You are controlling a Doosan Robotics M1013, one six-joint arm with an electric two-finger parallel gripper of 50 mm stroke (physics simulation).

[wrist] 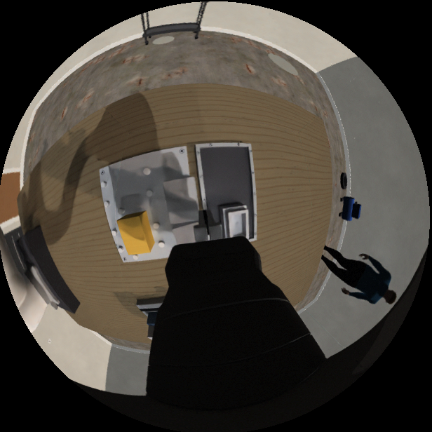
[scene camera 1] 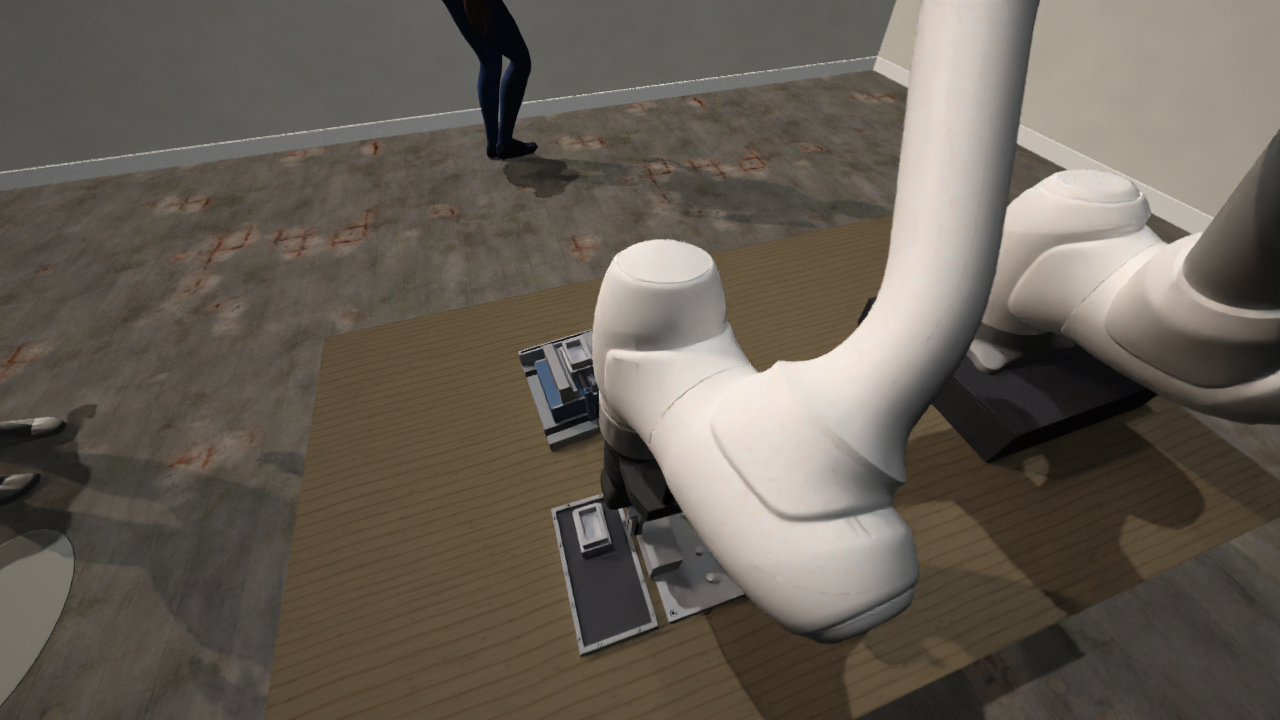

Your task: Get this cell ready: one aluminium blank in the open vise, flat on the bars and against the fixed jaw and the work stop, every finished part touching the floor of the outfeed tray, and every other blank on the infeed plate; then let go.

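Where they show: gripper, between the fingertips: [scene camera 1: 633, 527]; arm's base, origin of its link: [scene camera 1: 988, 328].
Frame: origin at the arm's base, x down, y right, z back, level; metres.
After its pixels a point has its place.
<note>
My gripper [scene camera 1: 632, 527] {x 0.027, y -0.157, z -0.701 m} [wrist: 204, 217] is shut, its fingertips together at the gap between the outfeed tray [scene camera 1: 610, 601] {x 0.069, y -0.226, z -0.752 m} [wrist: 226, 172] and the infeed plate [scene camera 1: 696, 591] {x 0.068, y -0.246, z -0.641 m} [wrist: 131, 176]. No part shows between them. A grey blank [scene camera 1: 660, 548] {x 0.029, y -0.192, z -0.674 m} [wrist: 181, 200] is at the plate's tray-side edge; another grey blank [wrist: 185, 233] shows beside the left finger in the wrist view. A finished part with a pocket [scene camera 1: 591, 526] {x 0.049, y -0.131, z -0.755 m} [wrist: 236, 222] lies in the tray near one end. Another pocketed part [scene camera 1: 577, 351] {x -0.025, y 0.129, z -0.717 m} sits in the vise [scene camera 1: 556, 390] {x 0.016, y 0.091, z -0.764 m}, partly hidden by the arm; its seating cannot be judged.
A yellow block [wrist: 135, 234] stands on the plate among several small round pegs. The vise base [wrist: 150, 303] shows partly behind the gripper body in the wrist view. The robot's dark base [scene camera 1: 1029, 402] {x -0.007, y -0.153, z -0.069 m} is at the right of the wooden table. A person [wrist: 367, 277] stands beyond the table.
</note>
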